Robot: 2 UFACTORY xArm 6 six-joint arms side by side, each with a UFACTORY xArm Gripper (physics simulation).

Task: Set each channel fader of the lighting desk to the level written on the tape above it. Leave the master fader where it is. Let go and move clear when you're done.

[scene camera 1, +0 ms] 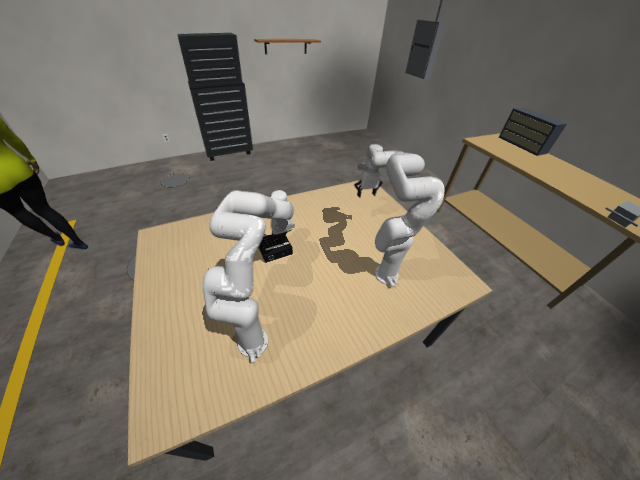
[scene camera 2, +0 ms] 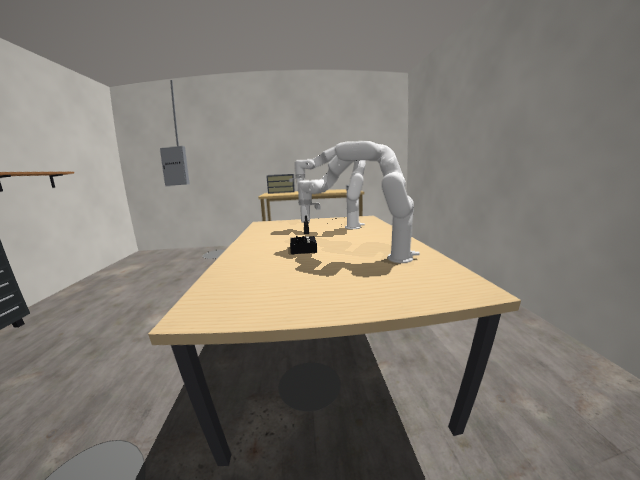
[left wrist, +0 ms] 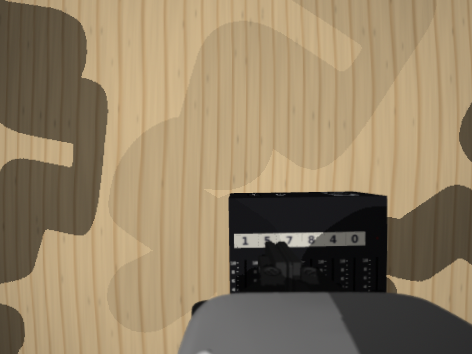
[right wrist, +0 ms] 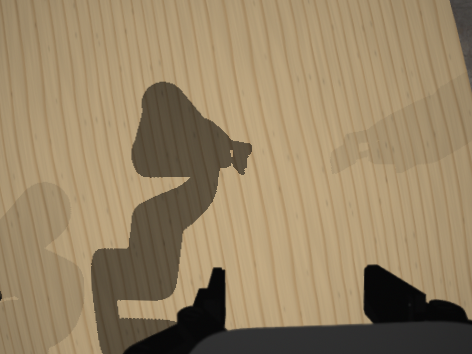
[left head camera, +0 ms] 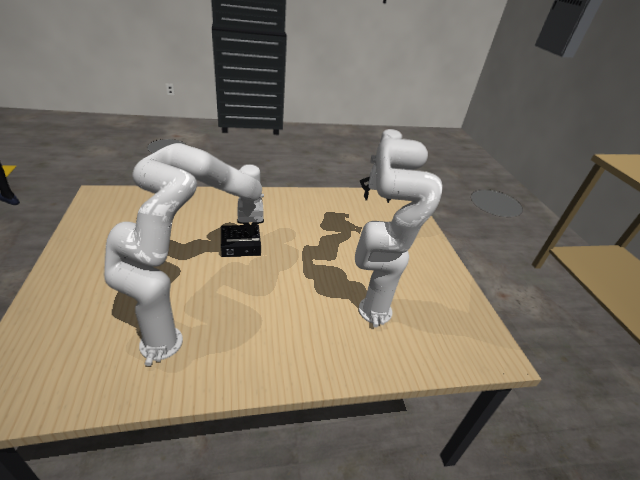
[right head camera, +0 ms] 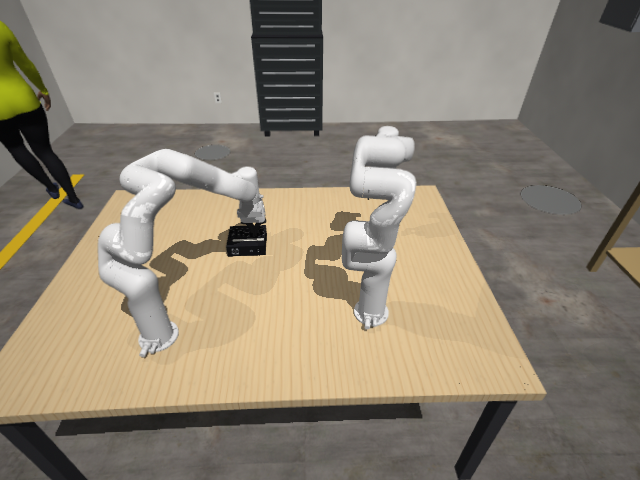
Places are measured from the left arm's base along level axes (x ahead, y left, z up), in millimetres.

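Pixels of known places: left gripper, fingertip midpoint: (scene camera 1: 282,240) (scene camera 2: 306,233) (left wrist: 274,258) (left head camera: 250,233) (right head camera: 255,233); right gripper, fingertip midpoint: (scene camera 1: 366,195) (right wrist: 294,290) (left head camera: 376,200) (right head camera: 379,199); left arm's base at its link origin: (scene camera 1: 253,342) (scene camera 2: 400,258) (left head camera: 161,343) (right head camera: 159,336); right arm's base at its link origin: (scene camera 1: 386,274) (scene camera 2: 352,227) (left head camera: 375,311) (right head camera: 371,312).
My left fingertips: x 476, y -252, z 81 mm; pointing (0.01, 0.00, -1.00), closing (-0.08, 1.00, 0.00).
Ahead of a thing's pixels: the offset from my left fingertips to its middle. "spot": to the spot under its first point. Level surfaces: height alone.
The black lighting desk @(dx +19, dy +43, dz -47 mm) (left head camera: 240,250) (right head camera: 250,248) (scene camera 1: 278,252) (scene camera 2: 302,248) (left wrist: 300,216) sits on the table. Its white tape @(spot: dx -14, dy +76, dz -26 mm) (left wrist: 345,239) reads 1, 5, 7, 8, 4, 0 in the left wrist view, with the 5 partly covered by my fingertips. The upper parts of some scales show; the fader caps and lower panel are hidden by my gripper, so I cannot tell their levels. My left gripper (scene camera 2: 306,232) (left wrist: 274,258) is shut, pointing down just above the desk, with nothing seen between its fingers. My right gripper (scene camera 1: 367,193) (right wrist: 294,290) is open and empty, high above the table's far right part.
The wooden table @(dz -81 mm) (left head camera: 289,361) (right head camera: 289,361) (scene camera 1: 175,361) (scene camera 2: 336,310) bears both arm bases. A drawer cabinet (left head camera: 250,74) (right head camera: 289,77) stands behind it by the wall. A side bench (scene camera 1: 578,180) stands at the right. A person (right head camera: 20,87) stands at the far left.
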